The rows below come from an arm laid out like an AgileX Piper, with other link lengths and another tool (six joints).
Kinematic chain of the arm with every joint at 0, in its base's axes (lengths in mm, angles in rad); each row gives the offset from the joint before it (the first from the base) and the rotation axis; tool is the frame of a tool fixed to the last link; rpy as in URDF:
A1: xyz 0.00 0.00 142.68 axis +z
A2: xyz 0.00 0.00 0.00 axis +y
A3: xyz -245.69 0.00 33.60 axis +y
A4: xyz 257.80 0.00 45.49 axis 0.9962 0 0.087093
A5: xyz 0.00 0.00 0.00 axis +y
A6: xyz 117.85 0.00 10.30 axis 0.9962 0 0.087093
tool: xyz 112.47 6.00 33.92 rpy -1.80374 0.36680 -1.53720
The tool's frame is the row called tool.
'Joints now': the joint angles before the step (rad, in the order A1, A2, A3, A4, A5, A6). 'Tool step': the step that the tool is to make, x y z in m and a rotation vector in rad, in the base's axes. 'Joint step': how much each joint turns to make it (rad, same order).
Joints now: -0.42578, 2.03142, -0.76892, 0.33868, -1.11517, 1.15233
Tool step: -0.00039, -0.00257, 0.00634, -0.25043, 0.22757, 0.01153
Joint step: -0.01569, 0.00002, 0.00001, 0.00000, -0.00001, -0.33946
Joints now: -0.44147, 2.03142, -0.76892, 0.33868, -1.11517, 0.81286
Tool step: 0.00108, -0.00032, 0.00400, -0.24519, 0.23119, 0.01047
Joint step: -0.01108, 0.00001, -0.00001, 0.00637, 0.00001, -0.34044
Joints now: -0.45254, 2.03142, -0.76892, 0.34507, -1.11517, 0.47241
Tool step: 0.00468, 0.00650, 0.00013, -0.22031, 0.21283, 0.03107
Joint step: -0.00176, 0.00002, 0.00626, -0.00913, -0.00220, -0.30208
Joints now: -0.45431, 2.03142, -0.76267, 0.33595, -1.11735, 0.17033
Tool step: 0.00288, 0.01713, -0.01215, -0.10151, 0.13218, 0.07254
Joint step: 0.00001, 0.00000, 0.04083, -0.06423, -0.00186, -0.13099
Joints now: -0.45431, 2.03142, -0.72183, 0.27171, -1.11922, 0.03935
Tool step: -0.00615, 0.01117, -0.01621, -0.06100, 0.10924, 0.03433
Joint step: 0.00115, 0.00002, 0.04841, -0.02063, -0.00015, -0.09978
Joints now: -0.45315, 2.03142, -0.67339, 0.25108, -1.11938, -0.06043
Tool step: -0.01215, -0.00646, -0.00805, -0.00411, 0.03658, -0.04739
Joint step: -0.00002, 0.00002, 0.02083, 0.05627, 0.00092, -0.03777
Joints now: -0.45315, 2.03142, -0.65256, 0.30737, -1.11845, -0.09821
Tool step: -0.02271, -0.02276, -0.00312, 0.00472, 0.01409, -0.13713
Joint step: 0.00001, -0.00001, 0.00001, 0.15182, -0.00116, -0.04695
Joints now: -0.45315, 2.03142, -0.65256, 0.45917, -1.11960, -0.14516
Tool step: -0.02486, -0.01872, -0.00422, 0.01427, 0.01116, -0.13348
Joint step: 0.00001, -0.00001, -0.00001, 0.14667, -0.00075, -0.03706
